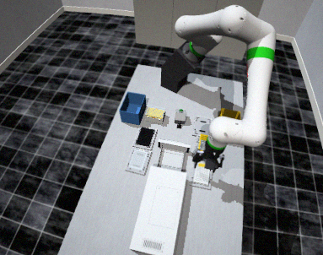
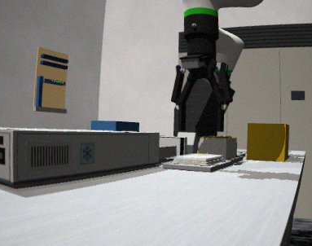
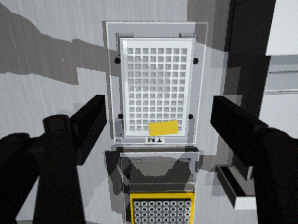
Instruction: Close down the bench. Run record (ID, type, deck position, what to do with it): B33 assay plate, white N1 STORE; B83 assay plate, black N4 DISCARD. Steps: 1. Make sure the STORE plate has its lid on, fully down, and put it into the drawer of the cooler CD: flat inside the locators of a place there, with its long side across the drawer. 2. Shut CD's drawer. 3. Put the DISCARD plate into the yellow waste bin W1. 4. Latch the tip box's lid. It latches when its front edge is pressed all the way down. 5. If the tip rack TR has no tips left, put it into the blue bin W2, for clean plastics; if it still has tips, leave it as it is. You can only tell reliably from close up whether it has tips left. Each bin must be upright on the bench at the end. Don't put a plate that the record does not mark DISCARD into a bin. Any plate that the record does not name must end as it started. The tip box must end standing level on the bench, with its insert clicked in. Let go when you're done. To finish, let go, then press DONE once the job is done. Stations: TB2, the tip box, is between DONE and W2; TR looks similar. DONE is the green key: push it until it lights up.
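The clear plate lid lies 9 cm below my hand. Round my hand: yellow-topped tip holder: 18 cm behind, 6 cm below, 2 cm to the right; cooler drawer: 19 cm to the right, 7 cm below; white plate: 9 cm below.
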